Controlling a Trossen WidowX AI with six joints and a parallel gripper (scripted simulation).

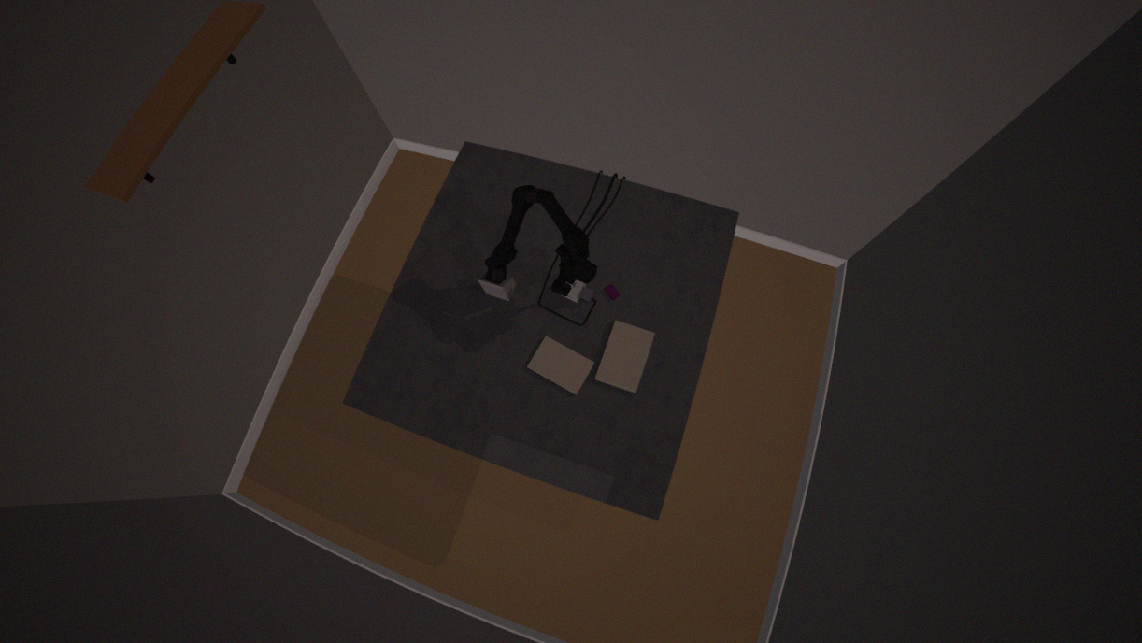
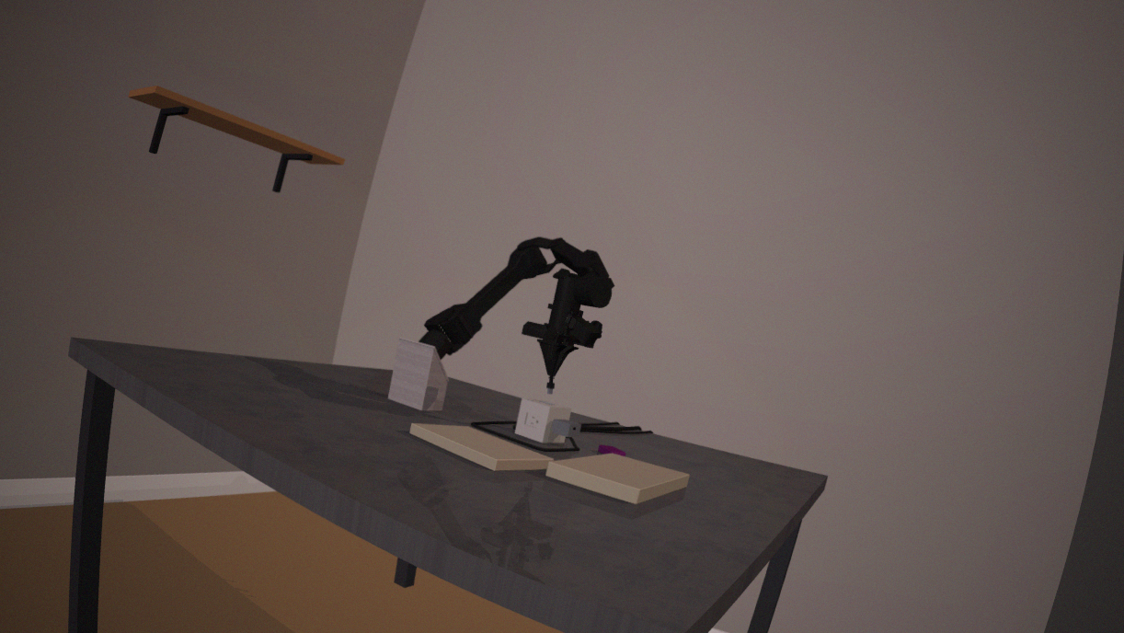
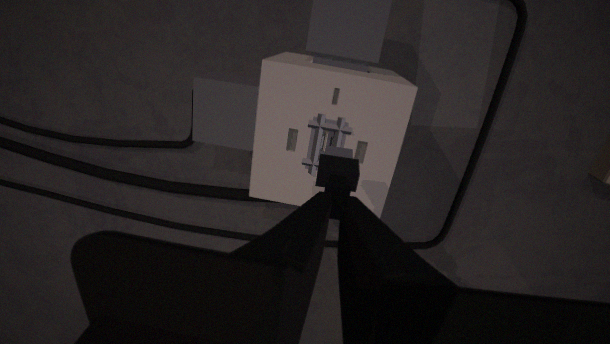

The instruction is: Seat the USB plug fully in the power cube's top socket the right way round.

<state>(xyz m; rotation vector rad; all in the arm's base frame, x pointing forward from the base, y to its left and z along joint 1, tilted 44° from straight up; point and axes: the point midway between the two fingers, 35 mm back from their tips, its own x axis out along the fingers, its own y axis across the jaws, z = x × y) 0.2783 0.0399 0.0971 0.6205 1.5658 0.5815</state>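
Right now my gripper tip is 2 cm above the usb plug. Round my gripper tip: small purple block (15 cm ahead, 13 cm below, 6 cm to the left).
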